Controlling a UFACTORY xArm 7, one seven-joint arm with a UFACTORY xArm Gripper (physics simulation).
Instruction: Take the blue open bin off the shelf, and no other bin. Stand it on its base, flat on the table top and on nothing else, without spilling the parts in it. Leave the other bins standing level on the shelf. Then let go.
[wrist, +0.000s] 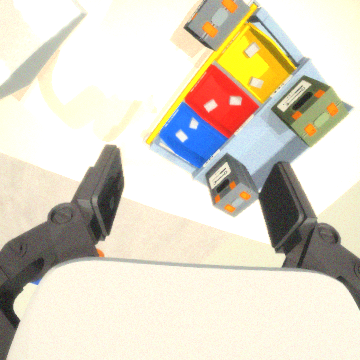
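Observation:
The blue open bin stands on the light blue shelf, at the shelf's end nearest my fingers in the view, with two small white parts in it. The red bin stands right beside it, and the yellow bin beside the red one, each with two white parts. My gripper is wide open with nothing between its fingers. It is well above the shelf, and the blue bin shows beyond the gap between the fingertips, nearer the right finger.
A yellow bar runs along one side of the bins. A grey case with orange latches is by the blue bin, a green case on the shelf's other side, and another grey case at the top. The pale table top is overexposed.

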